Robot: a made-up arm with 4 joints.
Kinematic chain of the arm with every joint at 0, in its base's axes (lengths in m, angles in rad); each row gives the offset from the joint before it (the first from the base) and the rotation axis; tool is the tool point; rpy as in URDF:
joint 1: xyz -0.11 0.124 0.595 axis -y
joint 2: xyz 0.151 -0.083 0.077 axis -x
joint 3: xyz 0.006 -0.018 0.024 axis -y
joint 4: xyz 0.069 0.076 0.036 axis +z
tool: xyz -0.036 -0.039 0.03 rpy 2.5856 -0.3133 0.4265
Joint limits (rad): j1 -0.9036..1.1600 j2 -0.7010..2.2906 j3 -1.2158..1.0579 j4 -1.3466..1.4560
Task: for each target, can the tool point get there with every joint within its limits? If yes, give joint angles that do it. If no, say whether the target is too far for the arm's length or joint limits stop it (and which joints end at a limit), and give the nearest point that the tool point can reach.
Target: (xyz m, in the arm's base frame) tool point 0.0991 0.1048 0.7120
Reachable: yes | joints -0.0865 0.5267 -0.2366 -0.1825
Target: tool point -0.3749 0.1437 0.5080
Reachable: no: joint limits stop it (at a limit: joint 1, joint 3) | nearest point -0.2142 0.1069 0.7594 | short by 0.301 m
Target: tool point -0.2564 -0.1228 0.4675
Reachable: no: joint limits stop it (at a limit: joint 1, joint 2, joint 3, joint 4) | nearest point -0.0704 0.0428 0.4852 | short by 0.250 m
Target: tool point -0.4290 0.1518 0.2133
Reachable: no: too far | nearest point -0.0551 0.0653 0.4503 | short by 0.451 m
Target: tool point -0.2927 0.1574 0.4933
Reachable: no: joint limits stop it (at a limit: joint 1, joint 3, joint 4) | nearest point -0.0637 0.0843 0.4905 | short by 0.240 m
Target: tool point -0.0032 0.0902 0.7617
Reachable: yes | joints 0.0898 0.0623 0.8115 -0.5617
